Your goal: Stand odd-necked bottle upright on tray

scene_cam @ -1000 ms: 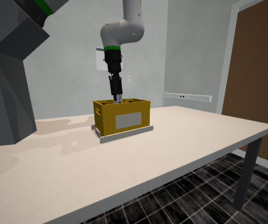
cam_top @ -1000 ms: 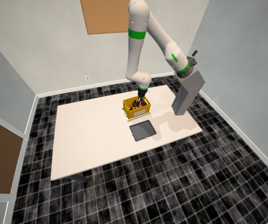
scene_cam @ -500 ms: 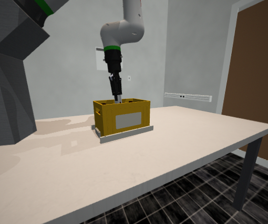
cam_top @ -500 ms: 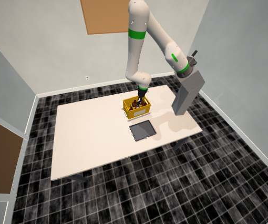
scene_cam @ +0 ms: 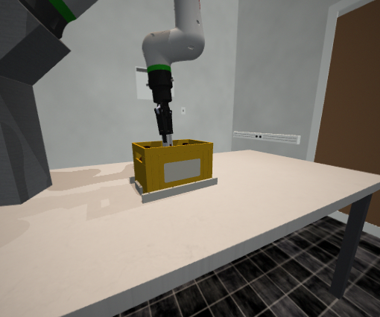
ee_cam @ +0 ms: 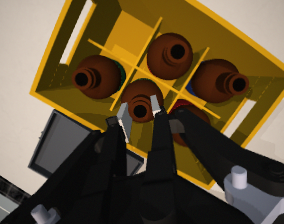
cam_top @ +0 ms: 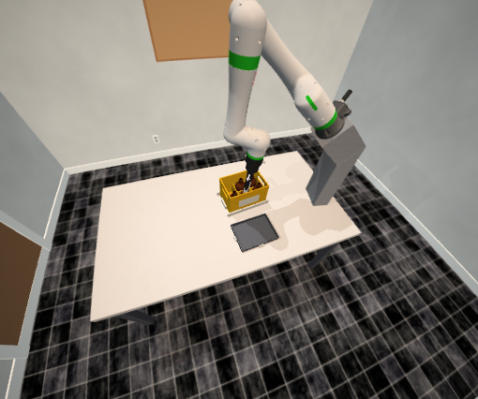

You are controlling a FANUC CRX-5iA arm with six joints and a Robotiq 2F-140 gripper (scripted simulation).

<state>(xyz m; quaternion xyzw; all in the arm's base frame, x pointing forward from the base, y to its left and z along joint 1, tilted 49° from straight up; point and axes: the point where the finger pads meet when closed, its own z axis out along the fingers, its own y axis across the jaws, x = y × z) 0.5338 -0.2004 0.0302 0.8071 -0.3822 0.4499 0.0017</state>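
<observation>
My gripper is now 80 mm above the brown bottle. Also, from my hand: crate 90 mm below, 50 mm to the right, 10 mm behind; then dark grey tray 210 mm to the left, 160 mm below, 100 mm ahead.
</observation>
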